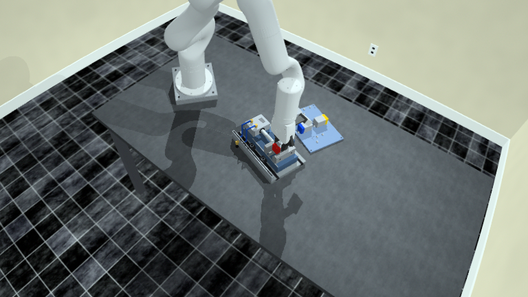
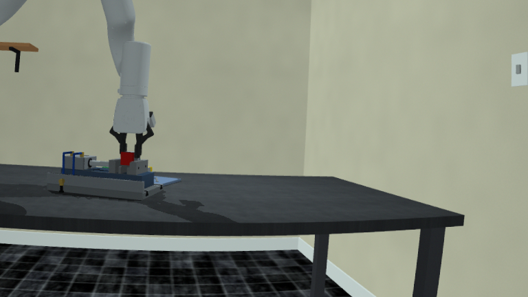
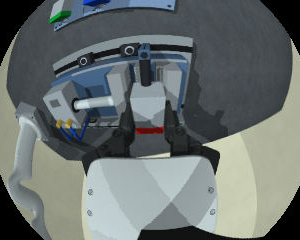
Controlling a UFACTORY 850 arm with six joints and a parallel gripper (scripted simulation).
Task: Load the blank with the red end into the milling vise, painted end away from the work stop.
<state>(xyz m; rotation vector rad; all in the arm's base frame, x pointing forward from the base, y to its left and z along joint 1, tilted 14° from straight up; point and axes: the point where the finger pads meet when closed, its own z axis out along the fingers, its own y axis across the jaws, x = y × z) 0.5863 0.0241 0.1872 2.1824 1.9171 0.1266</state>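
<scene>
Right now my hand is 20 mm above the red-ended blank. The rest, counted from my hand: black work stop rod (50 mm to the left, 30 mm below); then moving jaw (50 mm below, 40 mm behind); then fixed jaw (50 mm below, 30 mm ahead).
</scene>
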